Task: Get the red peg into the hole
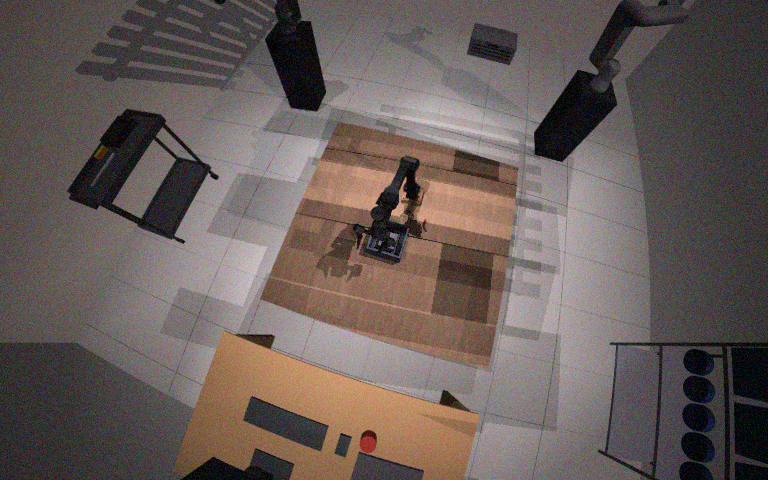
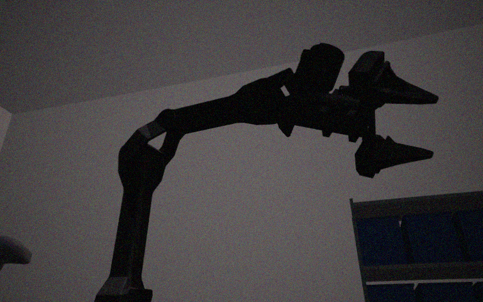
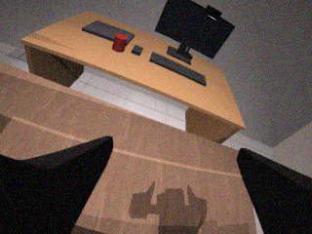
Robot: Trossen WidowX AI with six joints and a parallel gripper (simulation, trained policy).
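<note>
My gripper tip is now 33 cm past the red peg, 31 cm above it and 24 cm to the right of it. Round my gripper tip: plate 30 cm below, 18 cm behind, 6 cm to the left; grey box 32 cm below, 18 cm behind, 6 cm to the left.
</note>
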